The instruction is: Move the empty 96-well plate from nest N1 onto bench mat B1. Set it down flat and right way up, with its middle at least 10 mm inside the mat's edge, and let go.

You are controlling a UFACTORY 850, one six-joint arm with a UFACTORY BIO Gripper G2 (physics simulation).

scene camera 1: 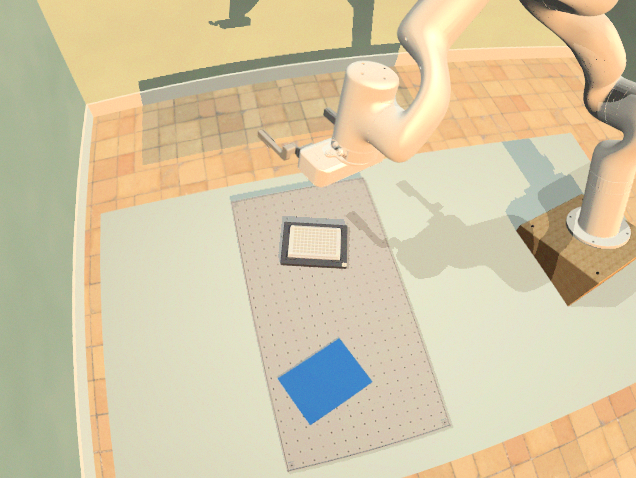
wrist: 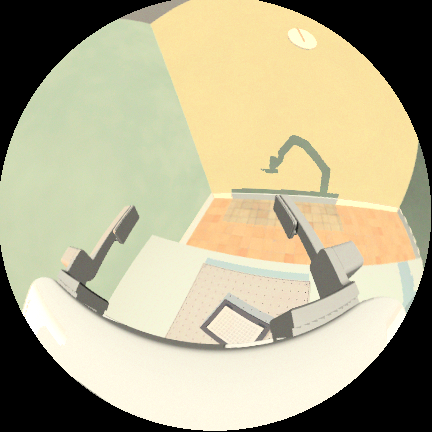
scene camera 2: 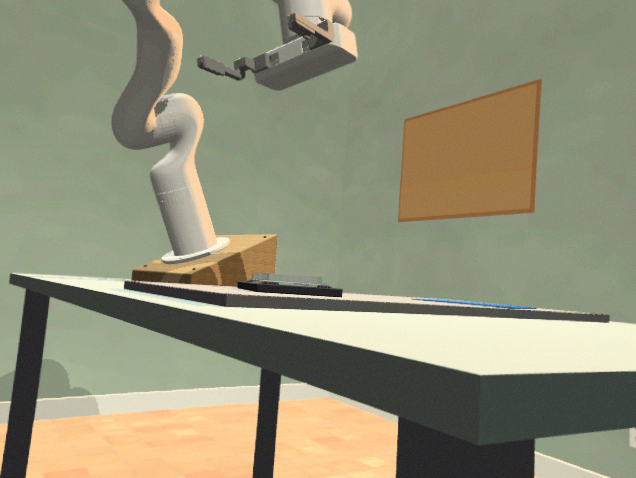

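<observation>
The white 96-well plate (scene camera 1: 314, 242) (scene camera 2: 287, 280) (wrist: 235, 326) sits flat in the dark nest (scene camera 1: 312, 264) (scene camera 2: 318, 291) (wrist: 214, 315). In the wrist view its near part is hidden by the gripper body. The blue bench mat (scene camera 1: 324, 381) (scene camera 2: 473, 303) lies flat with nothing on it; it does not show in the wrist view. My gripper (scene camera 1: 296, 124) (scene camera 2: 249, 42) (wrist: 206, 212) is wide open and empty, high above the bench. Its fingers point sideways, towards the walls, and it is well apart from the plate.
Nest and mat are on a perforated board (scene camera 1: 349, 313) (scene camera 2: 411, 305) (wrist: 195, 305) on the pale table (scene camera 1: 169, 308) (scene camera 2: 411, 339) (wrist: 150, 280). The arm stands on a wooden block (scene camera 1: 591, 262) (scene camera 2: 246, 262) beside the board. A brown wall panel (scene camera 2: 470, 154) hangs behind.
</observation>
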